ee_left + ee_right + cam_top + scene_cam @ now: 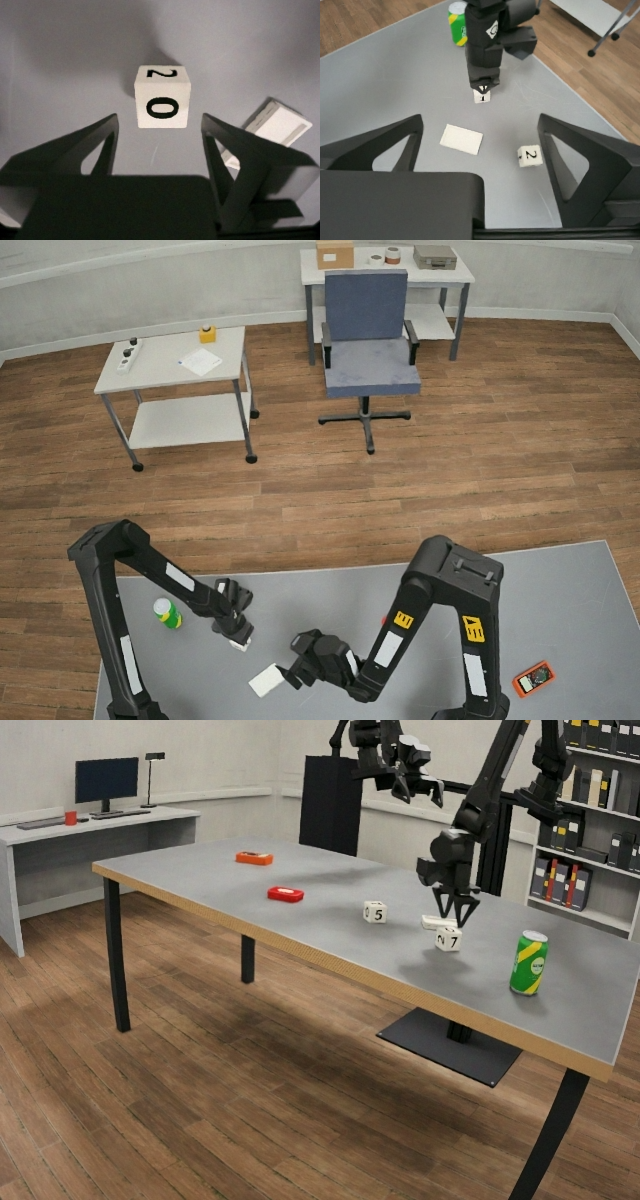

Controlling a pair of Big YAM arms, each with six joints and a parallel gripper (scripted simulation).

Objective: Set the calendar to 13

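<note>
Right now the white calendar tray is 130 mm behind my left hand, 90 mm to the right of it and 60 mm below it. Also, from my left hand: red box (500 mm to the right, 50 mm below, 20 mm ahead).
</note>
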